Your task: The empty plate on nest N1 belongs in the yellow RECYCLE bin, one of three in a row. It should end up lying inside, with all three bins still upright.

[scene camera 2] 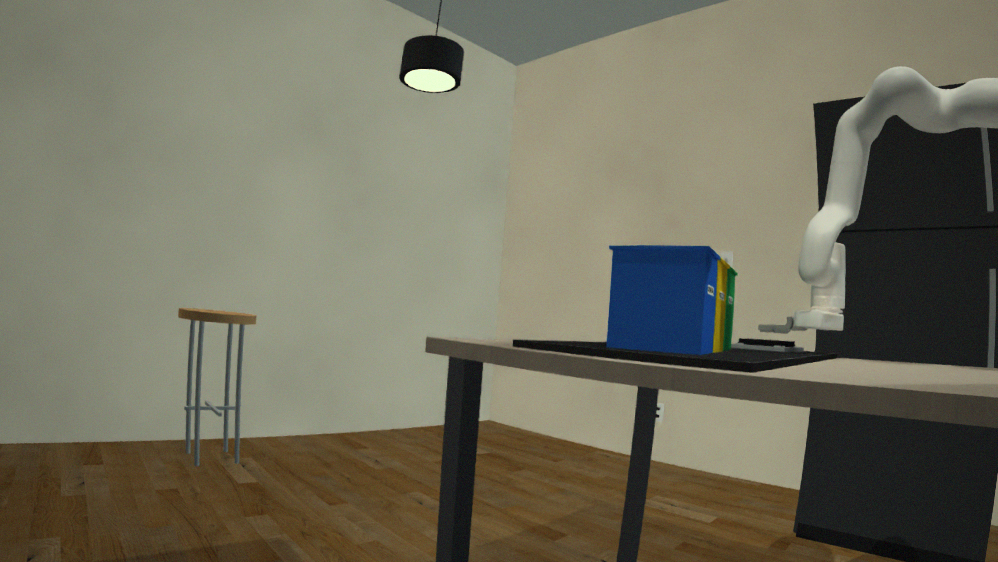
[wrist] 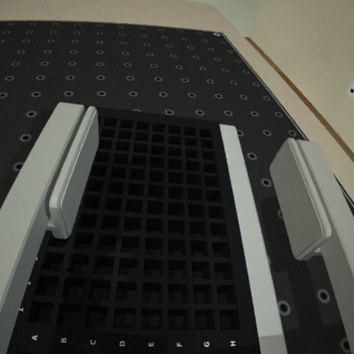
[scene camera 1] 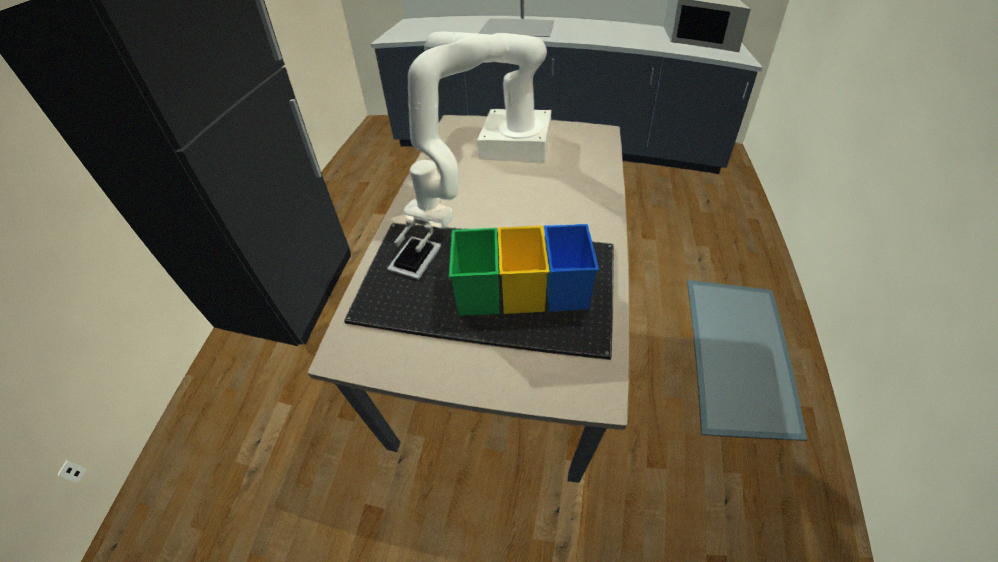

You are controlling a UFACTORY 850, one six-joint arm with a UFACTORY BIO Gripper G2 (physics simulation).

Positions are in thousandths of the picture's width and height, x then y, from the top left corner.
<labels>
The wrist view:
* my gripper: 541,388
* black plate: 439,713
</labels>
